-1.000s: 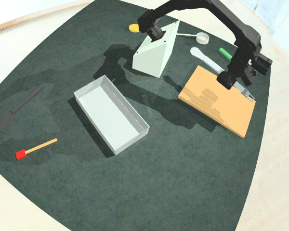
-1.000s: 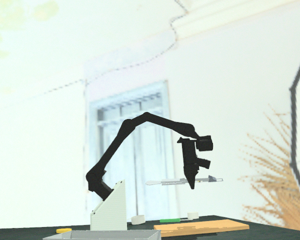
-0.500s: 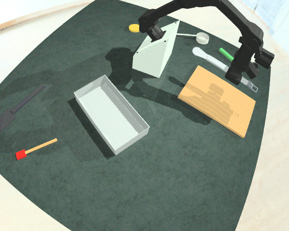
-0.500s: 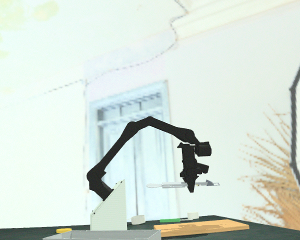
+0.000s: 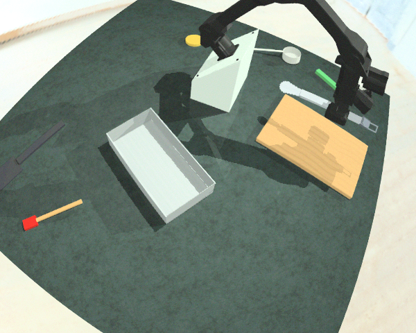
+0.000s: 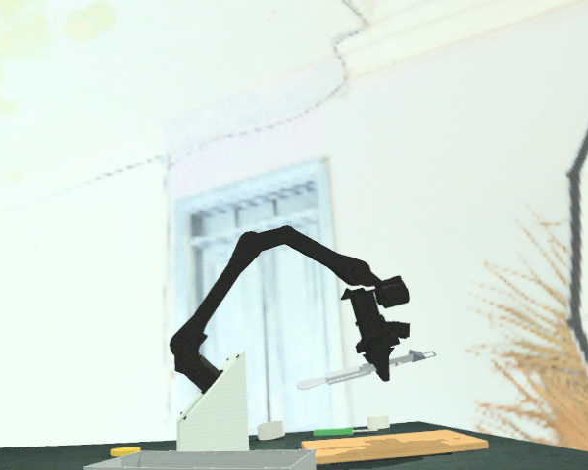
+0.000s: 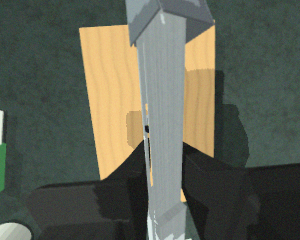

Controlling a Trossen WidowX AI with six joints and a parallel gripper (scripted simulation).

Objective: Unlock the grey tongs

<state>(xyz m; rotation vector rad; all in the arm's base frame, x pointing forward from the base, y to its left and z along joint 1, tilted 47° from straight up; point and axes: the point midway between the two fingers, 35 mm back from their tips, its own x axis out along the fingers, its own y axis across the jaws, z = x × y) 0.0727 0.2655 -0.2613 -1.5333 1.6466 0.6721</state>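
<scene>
Now: gripper tip 140 mm above the wooden board and 10 mm to the left of it. The rest, counted from my gripper tip: roasting tin (430 mm to the right, 290 mm ahead, 120 mm below); red-headed spatula (660 mm to the right, 580 mm ahead, 140 mm below); green-handled tool (320 mm behind, 140 mm below, 20 mm to the left).
</scene>
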